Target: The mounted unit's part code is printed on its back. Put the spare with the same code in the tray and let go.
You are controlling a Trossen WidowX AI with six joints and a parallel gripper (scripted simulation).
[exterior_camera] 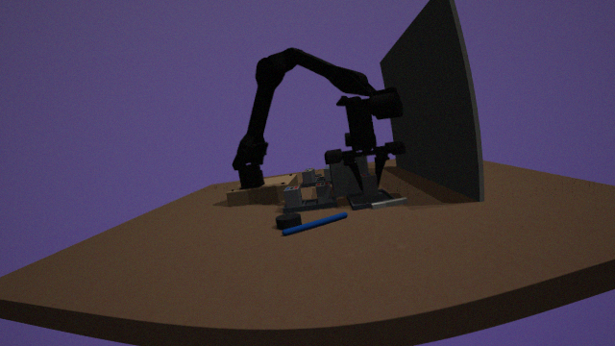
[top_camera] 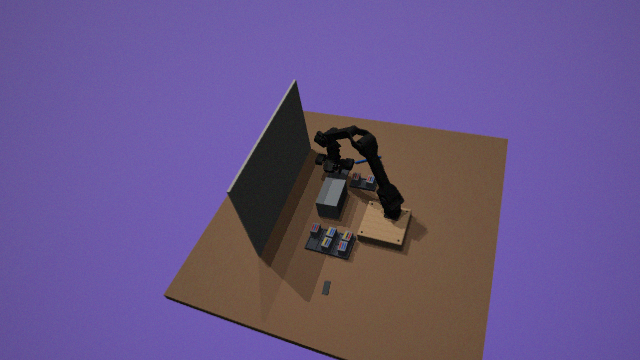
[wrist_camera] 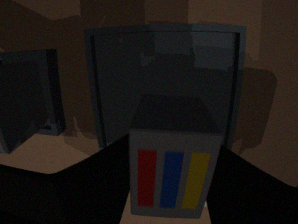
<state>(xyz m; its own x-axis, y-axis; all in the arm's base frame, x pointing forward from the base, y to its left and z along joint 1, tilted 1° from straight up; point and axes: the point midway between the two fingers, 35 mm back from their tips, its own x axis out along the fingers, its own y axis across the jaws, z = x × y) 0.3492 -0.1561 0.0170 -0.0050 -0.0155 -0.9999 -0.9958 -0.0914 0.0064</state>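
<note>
My gripper tip is 20 mm below the grey spare. From my gripper tip the other things lie so: tray 20 mm below; mounted unit 180 mm to the left, 60 mm behind, 20 mm above; rack 150 mm behind, 20 mm below.
</note>
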